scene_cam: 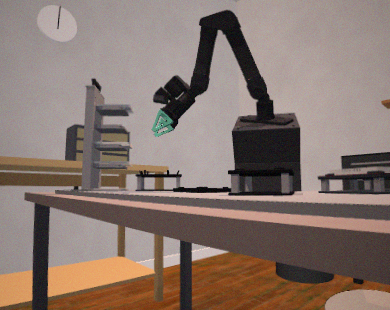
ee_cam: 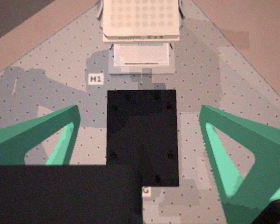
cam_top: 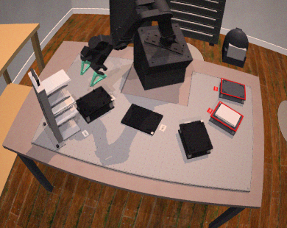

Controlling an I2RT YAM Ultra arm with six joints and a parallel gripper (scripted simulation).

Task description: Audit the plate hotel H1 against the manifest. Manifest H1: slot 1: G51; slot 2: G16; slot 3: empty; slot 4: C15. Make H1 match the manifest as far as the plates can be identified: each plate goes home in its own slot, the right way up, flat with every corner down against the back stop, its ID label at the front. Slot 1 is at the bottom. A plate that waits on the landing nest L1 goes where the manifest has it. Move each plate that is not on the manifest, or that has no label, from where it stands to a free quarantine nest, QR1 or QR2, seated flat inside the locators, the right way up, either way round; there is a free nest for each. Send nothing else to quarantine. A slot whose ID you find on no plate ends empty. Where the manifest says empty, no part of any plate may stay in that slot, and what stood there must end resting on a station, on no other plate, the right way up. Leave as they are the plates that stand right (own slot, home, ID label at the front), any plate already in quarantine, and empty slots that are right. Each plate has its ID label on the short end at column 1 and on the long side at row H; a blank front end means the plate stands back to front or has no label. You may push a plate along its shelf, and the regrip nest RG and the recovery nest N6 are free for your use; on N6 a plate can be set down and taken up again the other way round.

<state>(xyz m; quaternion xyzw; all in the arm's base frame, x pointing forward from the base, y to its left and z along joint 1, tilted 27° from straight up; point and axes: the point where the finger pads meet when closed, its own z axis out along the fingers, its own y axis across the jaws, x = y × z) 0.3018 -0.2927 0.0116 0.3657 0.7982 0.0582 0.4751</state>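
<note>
Right now my hand is 2 cm past the black regrip nest, 1 cm to the right of it and 17 cm above it. The rest, counted from my hand: RG label: 10 cm behind, 7 cm to the left, 22 cm below; plate hotel H1: 19 cm ahead, 14 cm to the right, 4 cm below; H1 tag: 14 cm ahead, 2 cm to the left, 22 cm below.
</note>
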